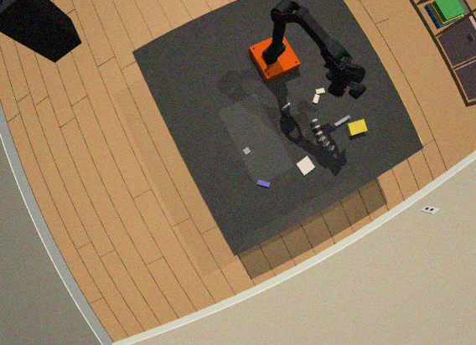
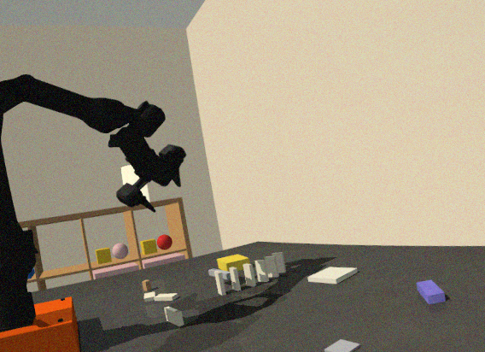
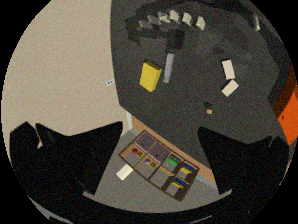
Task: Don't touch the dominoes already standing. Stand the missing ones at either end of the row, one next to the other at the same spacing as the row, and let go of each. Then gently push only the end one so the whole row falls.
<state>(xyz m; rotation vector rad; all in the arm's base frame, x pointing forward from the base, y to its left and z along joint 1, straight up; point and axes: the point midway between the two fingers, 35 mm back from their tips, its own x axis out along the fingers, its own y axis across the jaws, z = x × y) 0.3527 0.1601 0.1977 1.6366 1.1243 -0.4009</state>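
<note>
My gripper tip is 210 mm short of the white tile, 300 mm to the left of it and 220 mm above it. Round my gripper tip: grey bar 110 mm ahead, 10 mm to the left, 220 mm below; yellow block 180 mm ahead, 60 mm to the left, 210 mm below; small tan cube 70 mm behind, 80 mm to the left, 210 mm below.
</note>
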